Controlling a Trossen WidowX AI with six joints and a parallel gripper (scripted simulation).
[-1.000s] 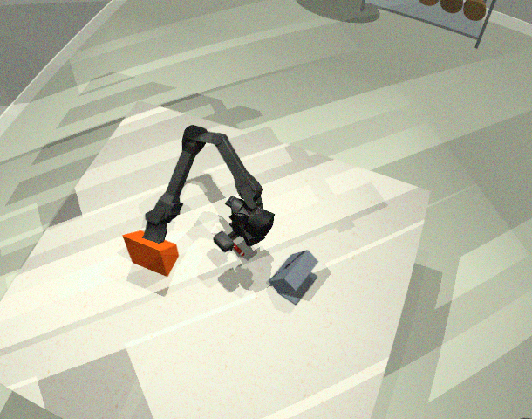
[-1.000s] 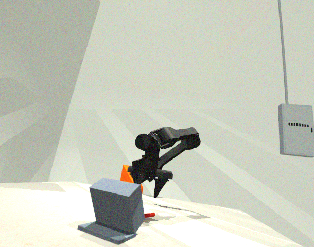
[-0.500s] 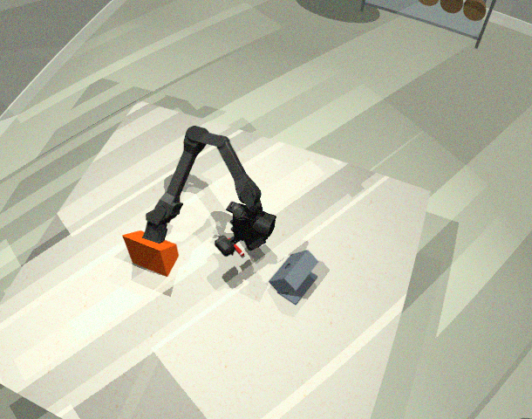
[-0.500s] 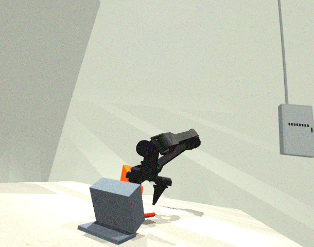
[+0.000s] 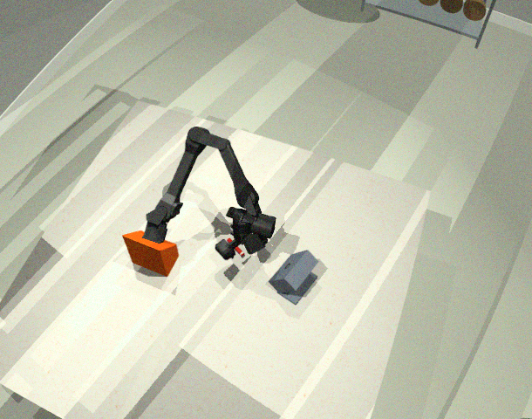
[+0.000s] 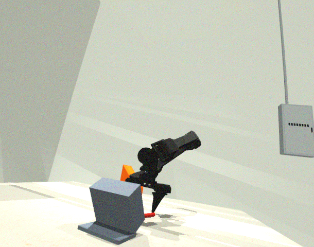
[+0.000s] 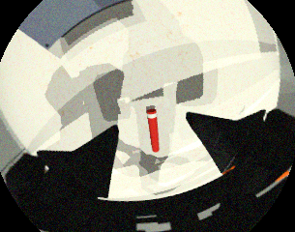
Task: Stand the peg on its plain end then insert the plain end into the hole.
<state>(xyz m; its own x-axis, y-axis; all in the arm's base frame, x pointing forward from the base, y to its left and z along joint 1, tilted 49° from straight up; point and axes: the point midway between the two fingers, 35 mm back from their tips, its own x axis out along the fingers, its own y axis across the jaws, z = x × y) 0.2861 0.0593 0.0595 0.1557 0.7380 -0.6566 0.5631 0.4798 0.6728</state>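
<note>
Now: gripper tip 2 cm past the red peg, 2 cm above it and 1 cm to the right of it. Also, from my gripper tip: grey-blue panel block 19 cm ahead, 6 cm to the right, 4 cm above.
</note>
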